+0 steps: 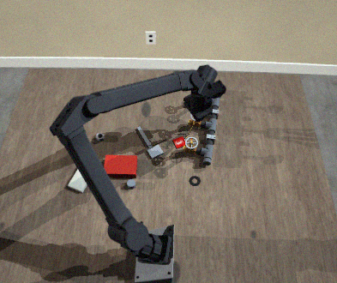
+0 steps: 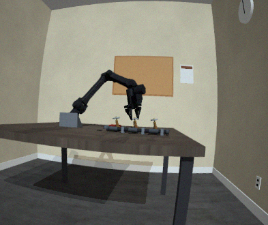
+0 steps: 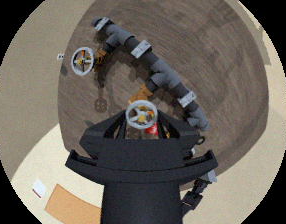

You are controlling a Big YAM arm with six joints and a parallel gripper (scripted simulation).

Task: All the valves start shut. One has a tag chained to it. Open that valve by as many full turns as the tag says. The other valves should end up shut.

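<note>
The red tag lies 70 mm behind my hand, 40 mm to the left of it and 90 mm below it. Round my hand: grey hammer-like tool (110 mm behind, 170 mm to the left, 90 mm below); then small grey cylinder (290 mm behind, 200 mm to the left, 80 mm below); then red block (230 mm behind, 260 mm to the left, 80 mm below).
</note>
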